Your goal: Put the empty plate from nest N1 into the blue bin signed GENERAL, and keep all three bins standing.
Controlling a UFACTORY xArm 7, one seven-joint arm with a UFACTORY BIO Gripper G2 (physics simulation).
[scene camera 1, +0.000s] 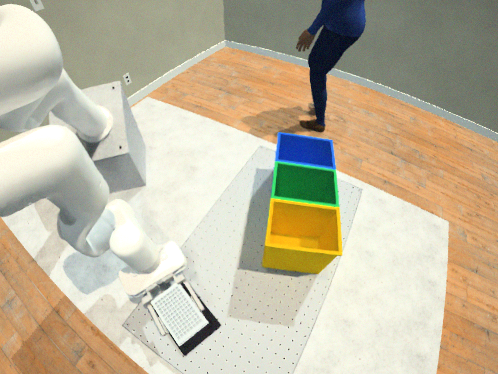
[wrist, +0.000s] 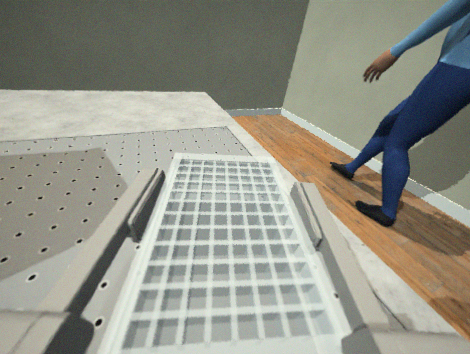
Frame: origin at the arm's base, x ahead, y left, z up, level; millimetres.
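Seen in the pictures: hand, its tool point: (scene camera 1: 179, 314) (wrist: 228, 208); arm's base, origin of its link: (scene camera 1: 95, 124).
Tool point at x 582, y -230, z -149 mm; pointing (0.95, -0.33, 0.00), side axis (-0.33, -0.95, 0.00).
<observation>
Pixels of each thing's top centre, then the offset from my tool point to it. Level surfaces: height alone.
- white gridded plate, centre of its top: (wrist: 229, 212) (scene camera 1: 177, 312) dx -7, dy +2, dz +4 mm
- black nest, centre of its top: (wrist: 222, 271) (scene camera 1: 184, 315) dx -7, dy +1, dz -68 mm
- blue bin, centre of its top: (scene camera 1: 305, 149) dx +21, dy +565, dz +97 mm
- green bin, centre of its top: (scene camera 1: 305, 182) dx +78, dy +448, dz +97 mm
- yellow bin, centre of its top: (scene camera 1: 305, 225) dx +134, dy +330, dz +97 mm
- perforated board, height of its surface: dz -82 mm
The white gridded plate (scene camera 1: 177, 307) (wrist: 225, 260) is held lengthwise between the fingers of my gripper (scene camera 1: 182, 321) (wrist: 229, 200), which is shut on its two long sides. The plate is raised over a black nest (scene camera 1: 200, 339), whose dark edge shows past the plate in the scene view; the nest does not show in the wrist view. The plate's wells look empty. The blue bin (scene camera 1: 305, 148) stands upright at the far end of a row of three, beyond the green bin (scene camera 1: 306, 184) and the yellow bin (scene camera 1: 299, 260), both upright. The GENERAL sign does not show.
The bins stand on a perforated board (scene camera 1: 265, 345) (wrist: 190, 142), to the right of my gripper in the scene view. A person in blue (scene camera 1: 320, 65) (wrist: 397, 155) is on the wooden floor behind the blue bin. The arm's grey pedestal (scene camera 1: 125, 172) stands at the left.
</observation>
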